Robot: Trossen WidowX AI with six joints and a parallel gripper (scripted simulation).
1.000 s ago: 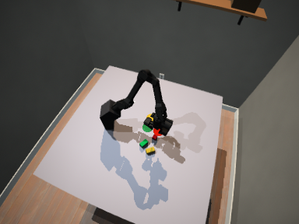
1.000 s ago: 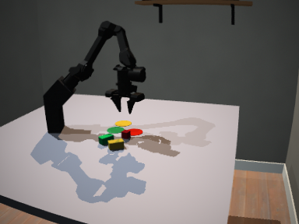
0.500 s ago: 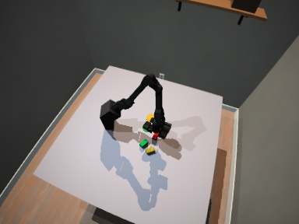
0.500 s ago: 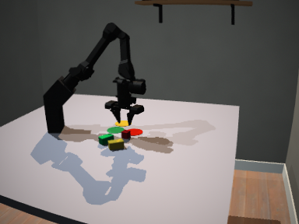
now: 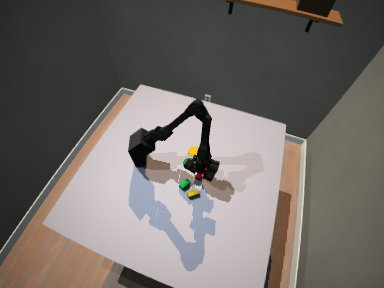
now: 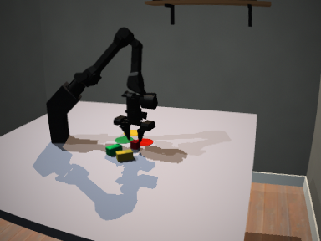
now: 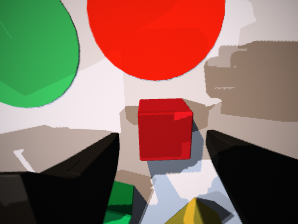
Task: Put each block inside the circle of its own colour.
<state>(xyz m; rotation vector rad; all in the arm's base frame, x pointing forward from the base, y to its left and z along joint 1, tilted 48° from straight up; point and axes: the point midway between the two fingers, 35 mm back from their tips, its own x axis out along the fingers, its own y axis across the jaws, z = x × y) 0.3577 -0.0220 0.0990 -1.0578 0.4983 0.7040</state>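
The red block lies 5 cm below my hand. The rest, counted from my hand: green block (9 cm to the right, 5 cm below, 5 cm behind); then yellow block (12 cm to the right, 5 cm below, 2 cm ahead); then red circle (8 cm to the left, 7 cm below).
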